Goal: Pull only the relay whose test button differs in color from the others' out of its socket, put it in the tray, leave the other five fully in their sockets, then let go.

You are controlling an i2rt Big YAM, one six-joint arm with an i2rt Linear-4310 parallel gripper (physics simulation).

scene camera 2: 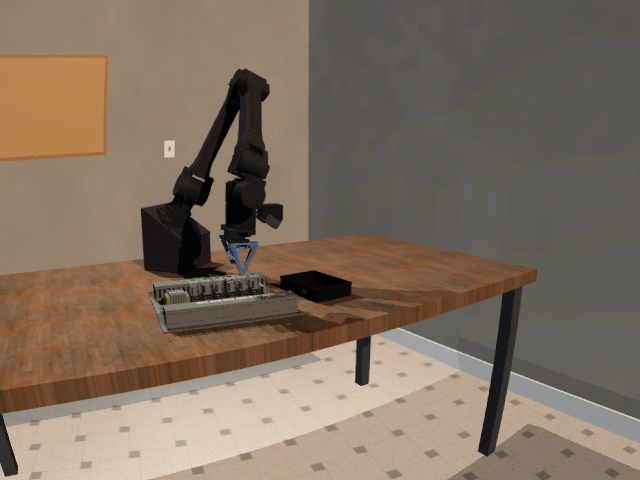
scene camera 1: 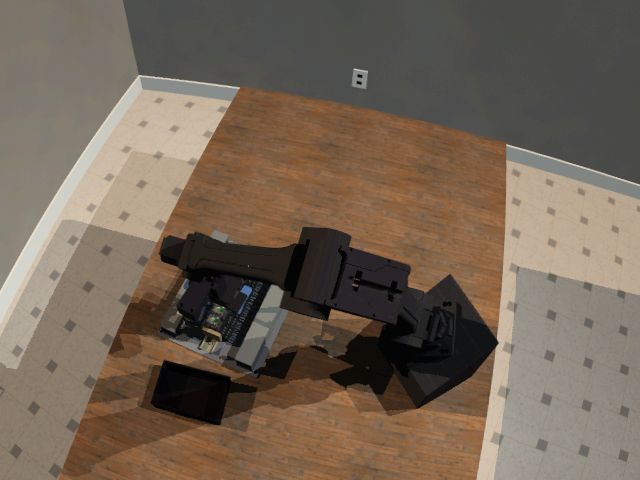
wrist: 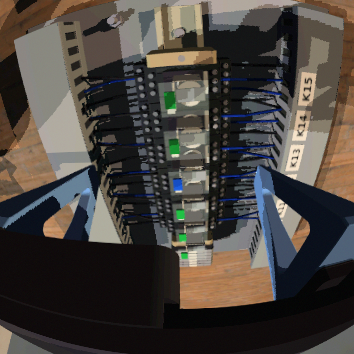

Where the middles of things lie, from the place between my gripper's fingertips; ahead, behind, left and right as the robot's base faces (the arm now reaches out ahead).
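Counted from my hand: tan end stop (wrist: pixel 205 54), 6 cm to the left, 1 cm ahead, 6 cm below; grey relay panel (scene camera 1: pixel 191 337), 5 cm to the right, 9 cm below.
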